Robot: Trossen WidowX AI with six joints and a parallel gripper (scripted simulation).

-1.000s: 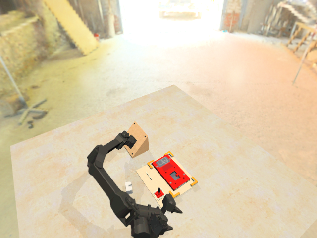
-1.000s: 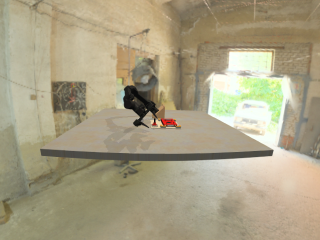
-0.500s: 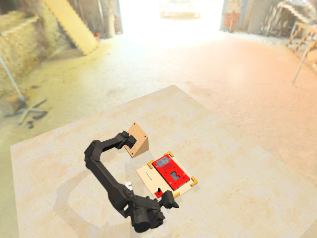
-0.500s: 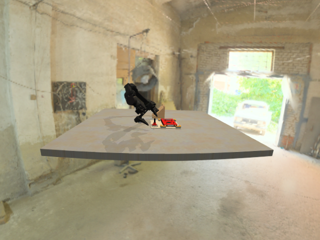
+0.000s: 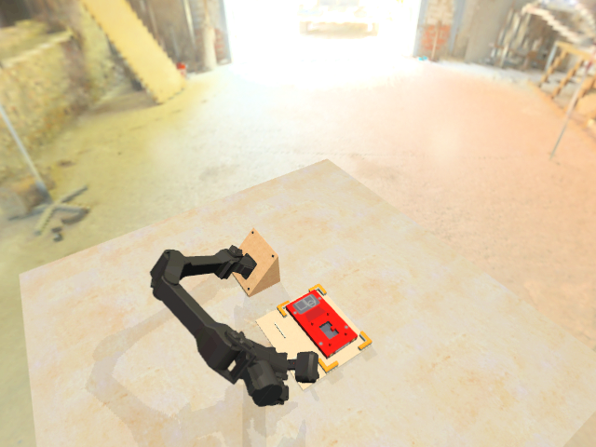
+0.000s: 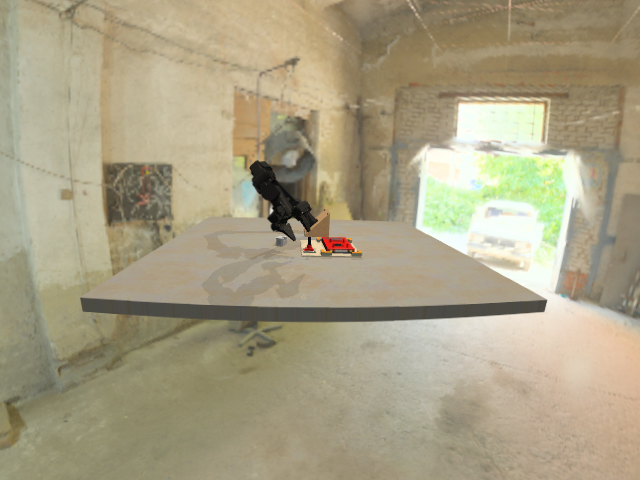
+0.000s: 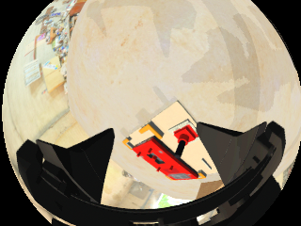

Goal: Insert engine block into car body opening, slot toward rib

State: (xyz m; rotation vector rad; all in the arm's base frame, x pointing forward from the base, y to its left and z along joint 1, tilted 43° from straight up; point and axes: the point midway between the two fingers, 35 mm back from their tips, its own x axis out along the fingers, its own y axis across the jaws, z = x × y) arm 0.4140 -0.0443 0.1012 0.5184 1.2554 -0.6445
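The engine block is 180 mm behind my gripper tip, 70 mm to the right of it and 60 mm below it.
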